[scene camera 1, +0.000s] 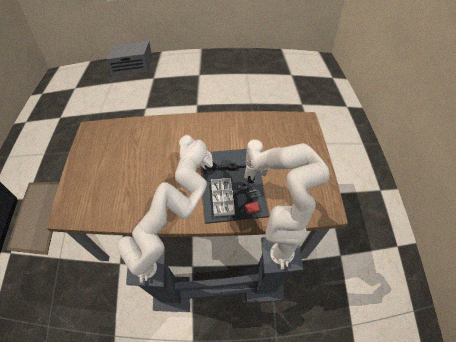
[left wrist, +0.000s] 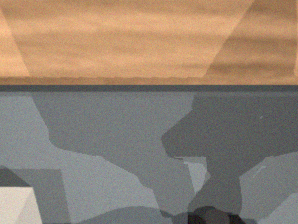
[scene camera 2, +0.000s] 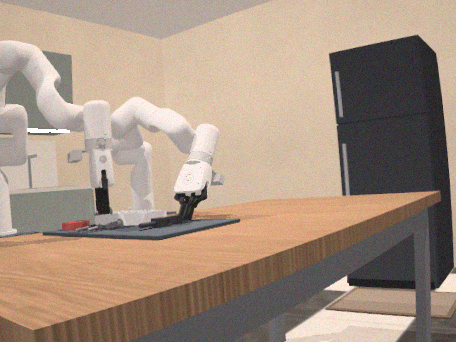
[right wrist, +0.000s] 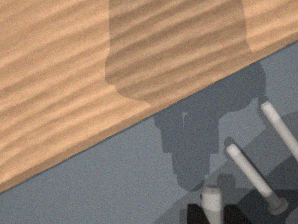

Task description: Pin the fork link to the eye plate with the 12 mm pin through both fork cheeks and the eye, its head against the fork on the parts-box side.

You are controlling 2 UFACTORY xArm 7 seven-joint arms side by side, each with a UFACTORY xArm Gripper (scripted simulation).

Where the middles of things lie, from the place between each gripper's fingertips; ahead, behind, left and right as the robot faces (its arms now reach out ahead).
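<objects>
Dark mat (scene camera 1: 240, 196): 30 mm below my left hand, 100 mm to the right of it and 100 mm behind it.
My right hand (scene camera 2: 103, 214) is 7 cm above the dark mat, 3 cm short of it and 10 cm to the right of it.
</objects>
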